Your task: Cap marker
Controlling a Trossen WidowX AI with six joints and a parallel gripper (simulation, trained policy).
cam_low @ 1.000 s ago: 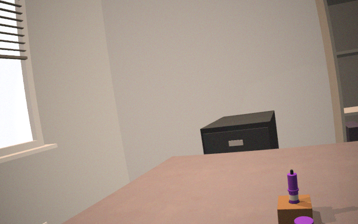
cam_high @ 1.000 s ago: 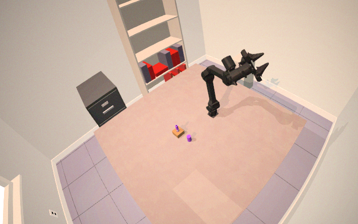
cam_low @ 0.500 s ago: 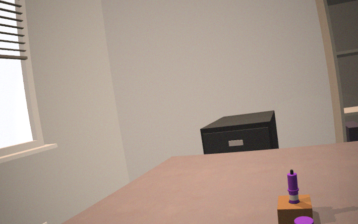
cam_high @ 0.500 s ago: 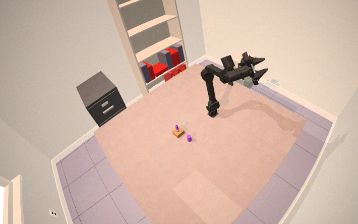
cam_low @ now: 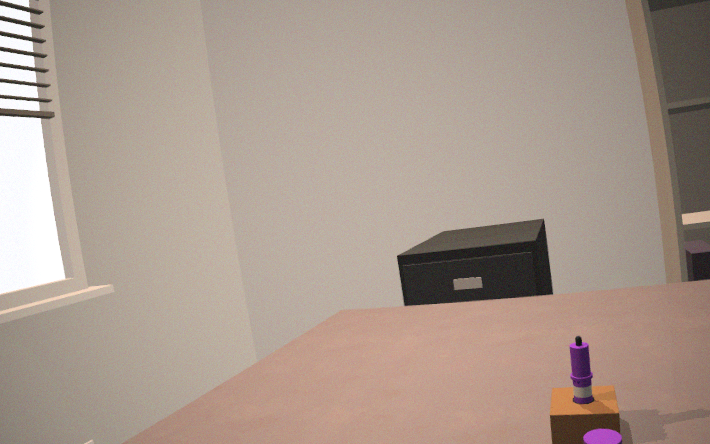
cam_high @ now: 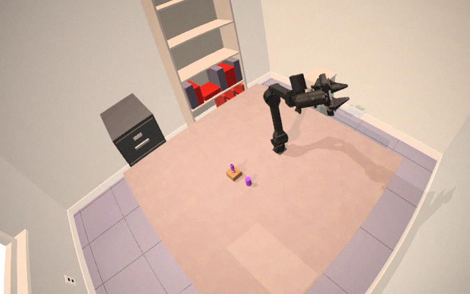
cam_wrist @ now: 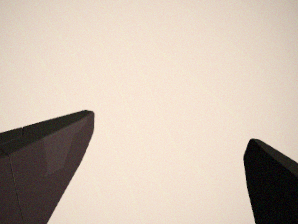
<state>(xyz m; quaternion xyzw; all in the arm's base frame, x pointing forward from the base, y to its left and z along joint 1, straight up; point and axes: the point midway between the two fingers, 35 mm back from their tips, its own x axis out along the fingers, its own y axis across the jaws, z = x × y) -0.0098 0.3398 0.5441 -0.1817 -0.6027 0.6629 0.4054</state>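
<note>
Now: gripper tip 320 mm short of the purple cap, 320 mm to the left of it and 530 mm above it. The rest, counted from my gripper tip: orange holder block: 330 mm ahead, 430 mm to the right, 540 mm below.
</note>
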